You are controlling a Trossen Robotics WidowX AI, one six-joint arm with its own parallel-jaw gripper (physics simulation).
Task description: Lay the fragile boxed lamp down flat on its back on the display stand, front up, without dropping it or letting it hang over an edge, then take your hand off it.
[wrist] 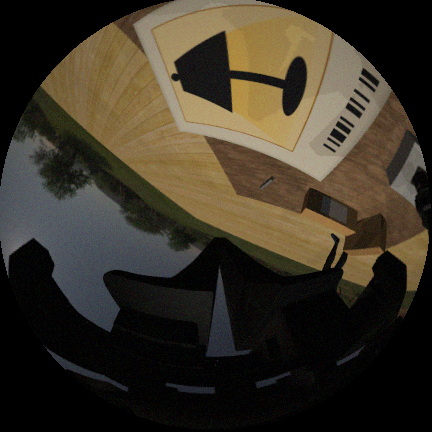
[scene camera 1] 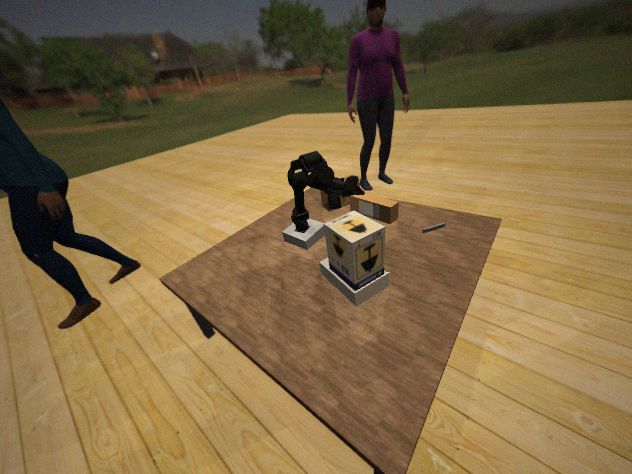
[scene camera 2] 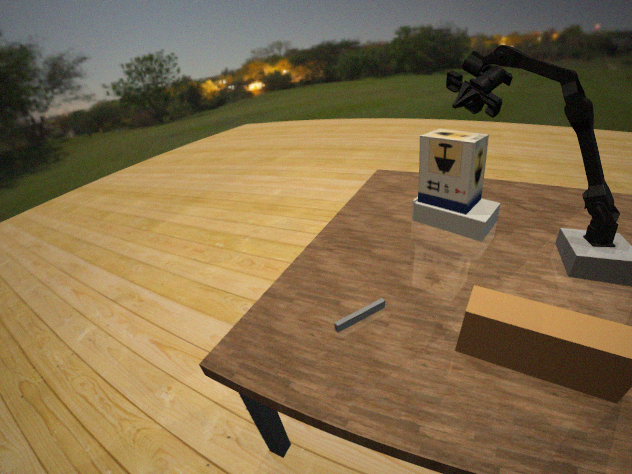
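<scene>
The boxed lamp is a white and yellow carton with black lamp pictures. It stands upright on the low white display stand, within its edges. My gripper is shut and empty. It hangs in the air behind and above the box, clear of it. In the wrist view the box's top face with a barcode lies ahead of the shut fingers.
A brown cardboard box lies on the dark wooden table behind the stand. A small grey bar lies near the table's edge. A person in purple stands beyond the table; another person's legs show at the left.
</scene>
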